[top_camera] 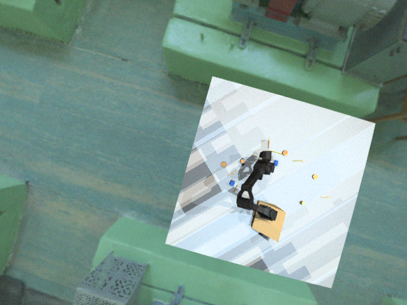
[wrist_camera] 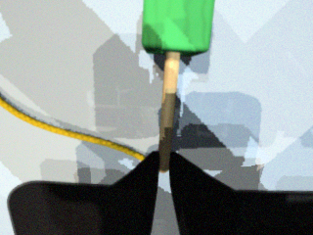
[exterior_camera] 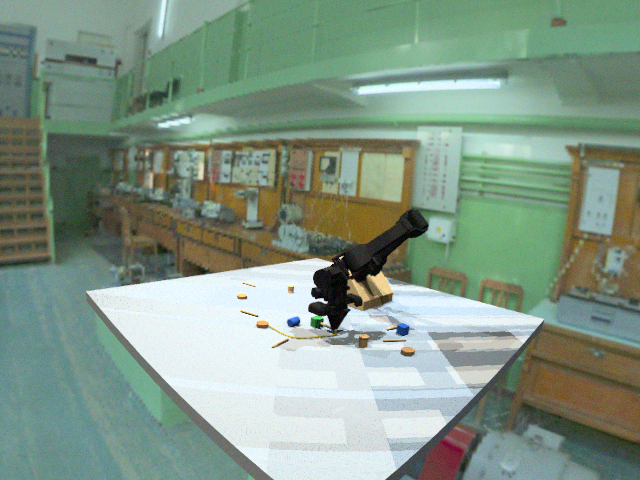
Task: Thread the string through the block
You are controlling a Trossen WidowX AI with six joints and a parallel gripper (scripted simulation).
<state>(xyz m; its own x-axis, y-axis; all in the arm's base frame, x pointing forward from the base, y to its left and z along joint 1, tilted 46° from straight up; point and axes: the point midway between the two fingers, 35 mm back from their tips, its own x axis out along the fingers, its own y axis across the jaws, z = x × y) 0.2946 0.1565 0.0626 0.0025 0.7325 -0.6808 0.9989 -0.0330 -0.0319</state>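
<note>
Right now my gripper tip is 8 cm to the left of the green cube. The rest, counted from my gripper tip: blue cylinder (5 cm ahead, 13 cm to the right); thin wooden stick (1 cm to the right); wooden block (12 cm to the left).
</note>
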